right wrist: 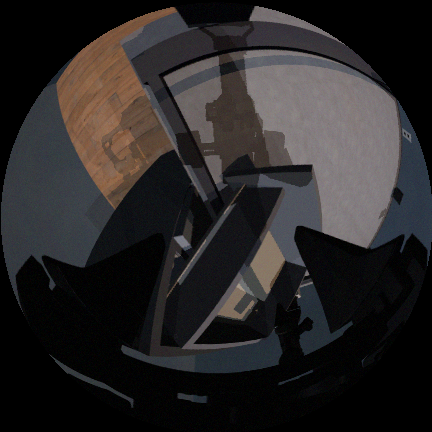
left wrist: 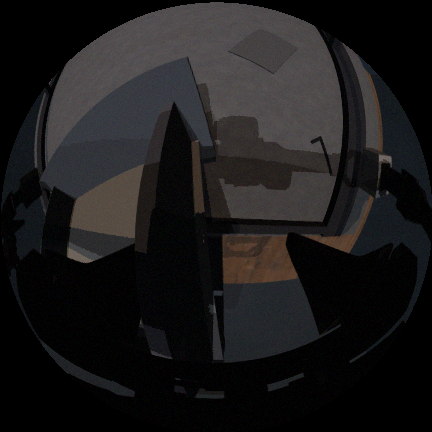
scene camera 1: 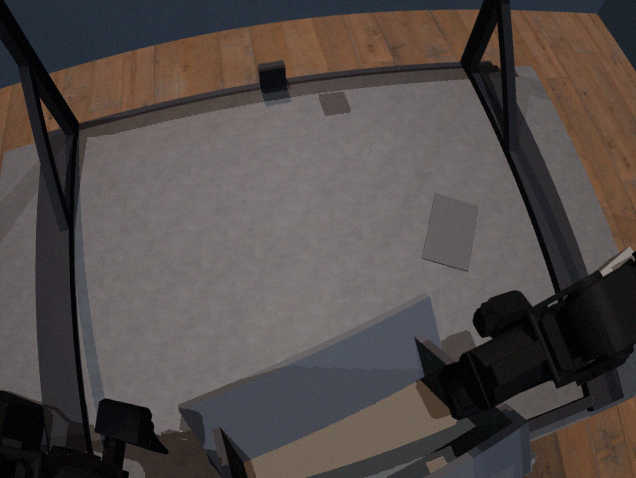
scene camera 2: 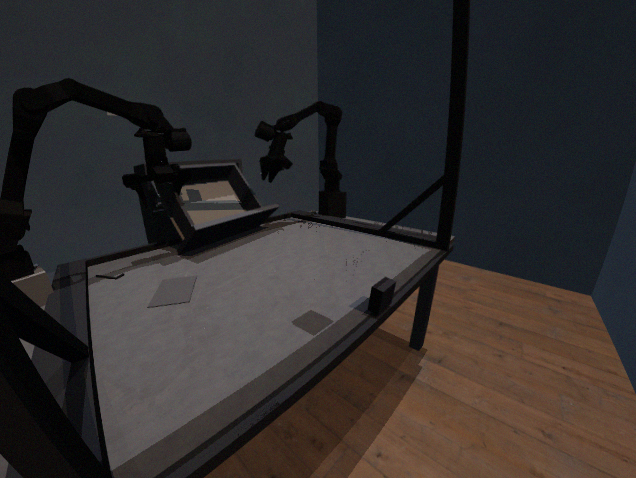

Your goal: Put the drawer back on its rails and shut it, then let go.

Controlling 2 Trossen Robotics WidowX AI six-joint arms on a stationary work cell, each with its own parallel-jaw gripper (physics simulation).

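Frame: origin at the left arm's base, x back, y right, z up, level; metres.
Where they show: left gripper, between the fingertips: [right wrist: 278, 304] [left wrist: 226, 240] [scene camera 2: 162, 204]; right gripper, between the fingertips: [right wrist: 231, 236] [left wrist: 29, 237] [scene camera 2: 266, 181]; left arm's base, origin of its link: [left wrist: 384, 175] [scene camera 2: 14, 275]; right arm's base, origin of its link: [scene camera 2: 332, 191].
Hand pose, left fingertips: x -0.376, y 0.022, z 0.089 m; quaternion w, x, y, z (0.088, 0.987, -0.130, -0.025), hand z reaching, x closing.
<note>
Things, the pixels of their top centre, and the offset from my left fingertips. "spot": a spot on its surface instead. Level surfaces: height alone.
- grey table, height of its surface: dz -0.159 m
- flat light grey rectangle, a spot on its surface: [scene camera 1: 450, 232] [scene camera 2: 175, 288] spot: dx +0.143, dy +0.242, dz -0.158 m
- small dark patch, a spot on its surface: [scene camera 2: 311, 321] [scene camera 1: 334, 104] spot: dx +0.101, dy +0.570, dz -0.159 m
- black block, centre of its top: [scene camera 2: 383, 283] [scene camera 1: 271, 66] [right wrist: 401, 199] dx +0.018, dy +0.673, dz -0.102 m
The drawer [scene camera 1: 326, 370] [scene camera 2: 221, 201] [left wrist: 120, 120] [right wrist: 217, 261] has a grey-blue front panel and a tan floor. It sits tilted and skewed at the table's near edge in scene camera 1, with its front panel down on the table top. My left gripper [scene camera 1: 444, 379] [scene camera 2: 155, 196] [left wrist: 226, 240] is open at the drawer's end, and the dark side wall stands between its fingers. My right gripper [scene camera 1: 126, 427] [scene camera 2: 271, 171] [right wrist: 231, 236] is open and empty. It hangs in the air above the drawer's other end, clear of it.
The grey table [scene camera 1: 269, 213] [scene camera 2: 245, 284] carries a flat light grey rectangle [scene camera 1: 450, 232] [scene camera 2: 173, 290] and a small dark patch [scene camera 1: 334, 103] [scene camera 2: 311, 321]. A black block [scene camera 1: 272, 76] [scene camera 2: 382, 296] sits on the far rim. A black frame post [scene camera 1: 506, 71] [scene camera 2: 454, 142] rises at one corner.
</note>
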